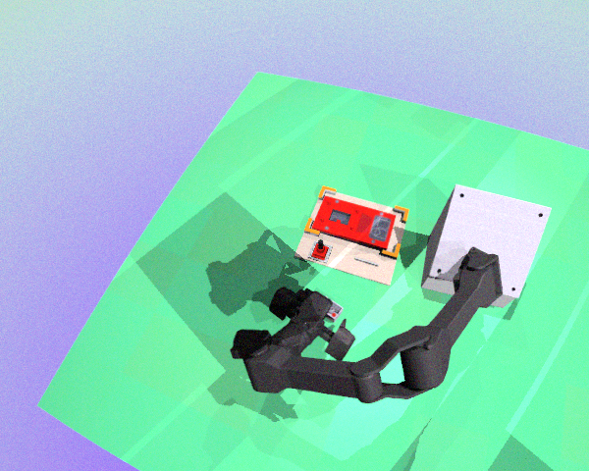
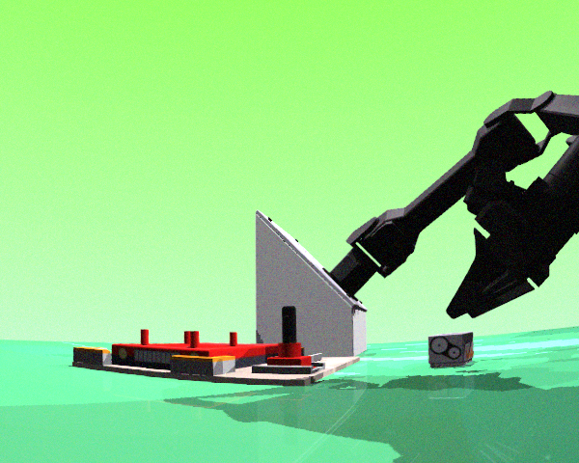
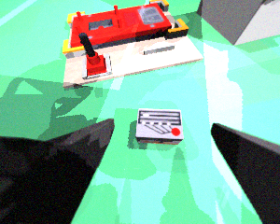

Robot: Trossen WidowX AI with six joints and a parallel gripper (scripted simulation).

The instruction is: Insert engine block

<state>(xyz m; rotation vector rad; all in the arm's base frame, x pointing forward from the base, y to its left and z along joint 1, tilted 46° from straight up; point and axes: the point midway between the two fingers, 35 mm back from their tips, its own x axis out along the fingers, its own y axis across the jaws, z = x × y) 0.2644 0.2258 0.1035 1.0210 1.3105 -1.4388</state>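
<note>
Right now my gripper tip is 1 cm to the left of the grey engine block and 3 cm above it. From my gripper tip the other things lie so: pale base plate 4 cm ahead, 24 cm to the right, 4 cm below.
</note>
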